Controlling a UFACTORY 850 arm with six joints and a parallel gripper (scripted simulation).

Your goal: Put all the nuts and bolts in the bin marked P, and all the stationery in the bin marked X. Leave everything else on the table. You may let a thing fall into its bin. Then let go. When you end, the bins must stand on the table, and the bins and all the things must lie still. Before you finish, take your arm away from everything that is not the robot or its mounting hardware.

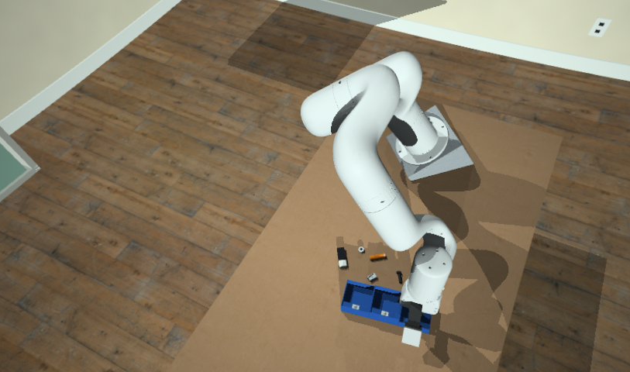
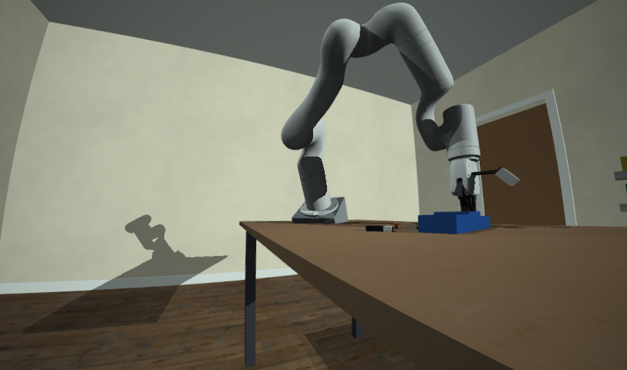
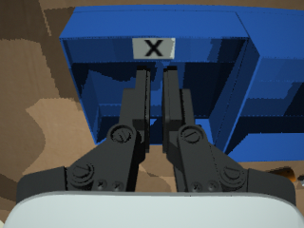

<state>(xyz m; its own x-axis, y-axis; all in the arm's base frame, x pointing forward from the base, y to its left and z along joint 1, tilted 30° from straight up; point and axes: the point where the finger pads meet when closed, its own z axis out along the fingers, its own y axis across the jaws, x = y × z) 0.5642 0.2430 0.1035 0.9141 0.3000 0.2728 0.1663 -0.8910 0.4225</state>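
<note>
The nut lies 130 mm behind my hand, 220 mm to the right of it and 40 mm below it. Round my hand: black bolt: 100 mm behind, 80 mm to the right, 30 mm below; blue bin: 10 mm ahead, 80 mm to the right, 20 mm below; orange cylinder: 130 mm behind, 160 mm to the right, 30 mm below.
</note>
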